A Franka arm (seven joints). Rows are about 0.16 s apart.
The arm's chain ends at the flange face. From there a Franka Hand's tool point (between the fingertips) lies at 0.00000 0.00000 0.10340 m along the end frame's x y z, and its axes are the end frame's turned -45 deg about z.
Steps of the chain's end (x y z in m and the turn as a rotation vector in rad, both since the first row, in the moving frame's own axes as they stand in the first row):
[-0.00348, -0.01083, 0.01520, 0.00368, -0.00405, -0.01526]
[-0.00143, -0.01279, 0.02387, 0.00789, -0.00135, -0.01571]
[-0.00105, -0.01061, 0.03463, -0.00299, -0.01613, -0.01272]
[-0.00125, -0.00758, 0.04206, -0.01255, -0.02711, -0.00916]
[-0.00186, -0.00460, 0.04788, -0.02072, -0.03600, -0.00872]
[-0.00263, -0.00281, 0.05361, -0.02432, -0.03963, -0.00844]
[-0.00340, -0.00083, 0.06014, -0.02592, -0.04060, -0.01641]
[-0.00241, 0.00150, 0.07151, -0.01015, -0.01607, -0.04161]
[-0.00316, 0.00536, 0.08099, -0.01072, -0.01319, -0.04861]
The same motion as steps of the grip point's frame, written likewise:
[0.00517, -0.01068, 0.01520, 0.00547, -0.00026, -0.01526]
[0.00851, -0.01073, 0.02387, 0.00653, 0.00462, -0.01571]
[0.00536, -0.00920, 0.03462, 0.00929, -0.01352, -0.01272]
[0.00157, -0.00729, 0.04201, 0.01030, -0.02804, -0.00916]
[-0.00221, -0.00567, 0.04779, 0.01080, -0.04011, -0.00872]
[-0.00455, -0.00495, 0.05350, 0.01083, -0.04522, -0.00844]
[-0.00669, -0.00402, 0.06002, 0.01038, -0.04704, -0.01641]
[-0.00469, -0.00104, 0.07149, 0.00419, -0.01854, -0.04161]
[-0.00778, 0.00142, 0.08098, 0.00175, -0.01691, -0.04861]

